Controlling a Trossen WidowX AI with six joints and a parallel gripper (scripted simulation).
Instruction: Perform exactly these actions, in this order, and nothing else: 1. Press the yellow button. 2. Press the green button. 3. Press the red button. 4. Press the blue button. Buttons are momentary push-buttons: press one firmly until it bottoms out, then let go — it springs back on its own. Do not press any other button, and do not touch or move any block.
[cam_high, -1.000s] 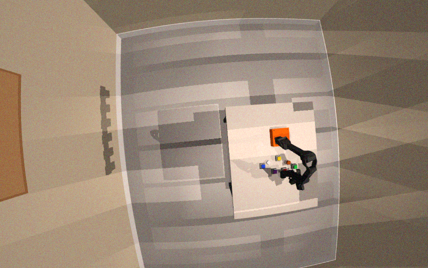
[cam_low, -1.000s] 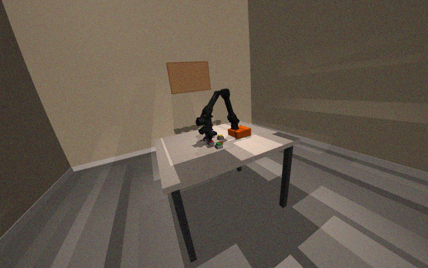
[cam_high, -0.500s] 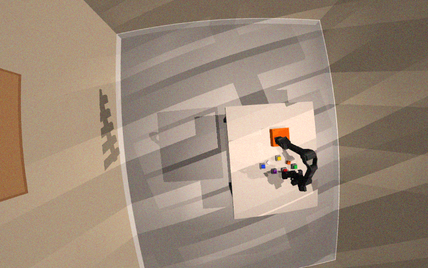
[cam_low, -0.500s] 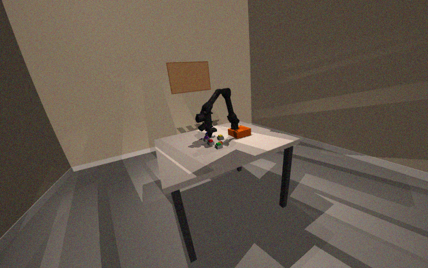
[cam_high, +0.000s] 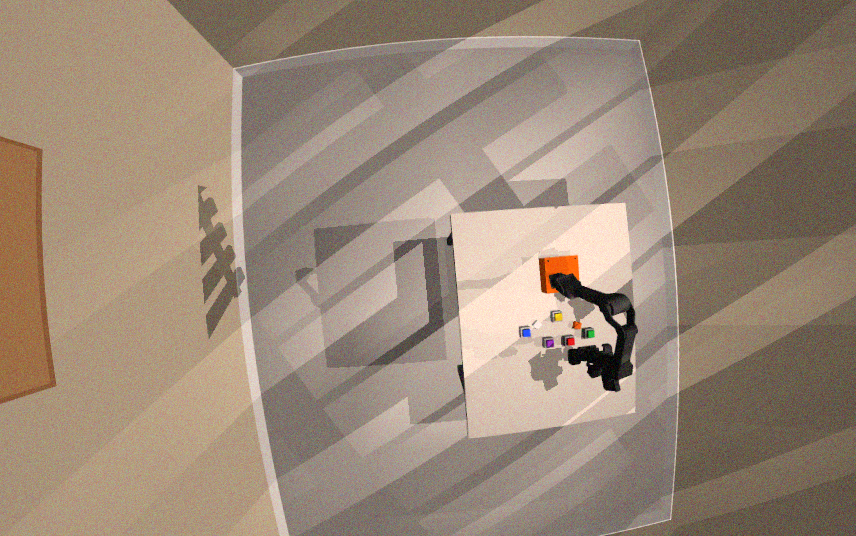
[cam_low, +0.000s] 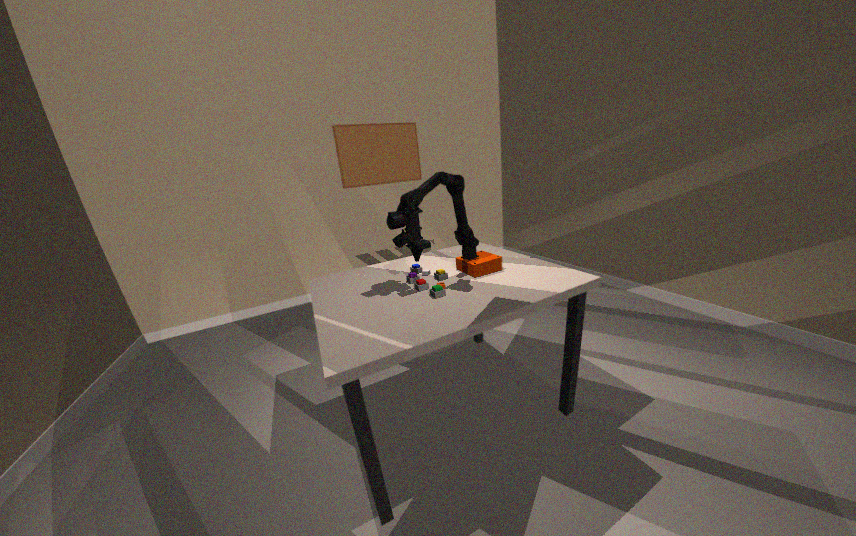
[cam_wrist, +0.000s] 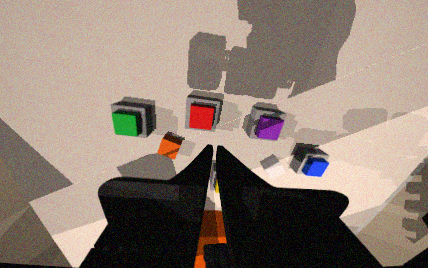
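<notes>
My gripper tip is 9 cm past the blue button, 19 cm to the left of it and 9 cm above it. Round my gripper tip: red button: 1 cm to the left, 9 cm below; purple button: 2 cm behind, 9 cm to the right, 9 cm below; small orange block: 6 cm behind, 7 cm to the left, 11 cm below.
</notes>
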